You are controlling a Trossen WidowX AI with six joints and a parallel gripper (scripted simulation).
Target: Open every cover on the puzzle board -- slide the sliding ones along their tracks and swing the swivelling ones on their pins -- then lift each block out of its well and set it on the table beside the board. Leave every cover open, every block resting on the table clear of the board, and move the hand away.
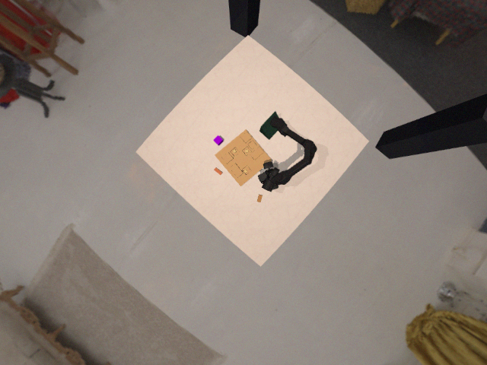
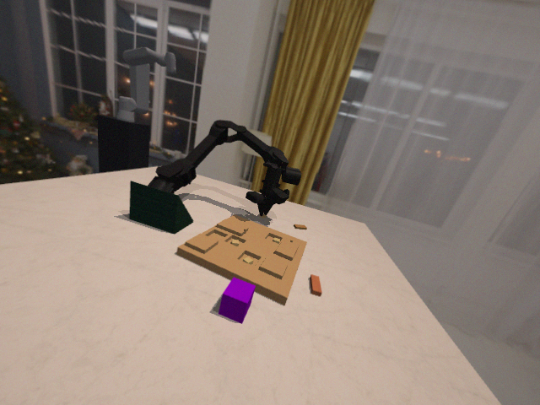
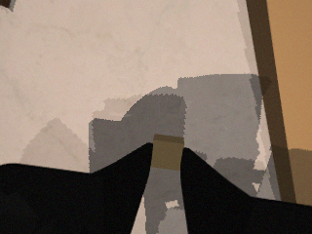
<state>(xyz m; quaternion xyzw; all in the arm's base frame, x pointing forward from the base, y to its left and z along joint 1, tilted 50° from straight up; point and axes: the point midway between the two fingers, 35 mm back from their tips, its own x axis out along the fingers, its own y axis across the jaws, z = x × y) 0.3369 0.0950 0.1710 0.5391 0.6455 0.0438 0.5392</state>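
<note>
The tan puzzle board lies 25 cm to the right of my gripper tip, 2 cm behind it and 1 cm below it. The rest, counted from my gripper tip: purple cube (45 cm to the right, 1 cm behind); orange block (32 cm to the right, 18 cm ahead, 2 cm below).
</note>
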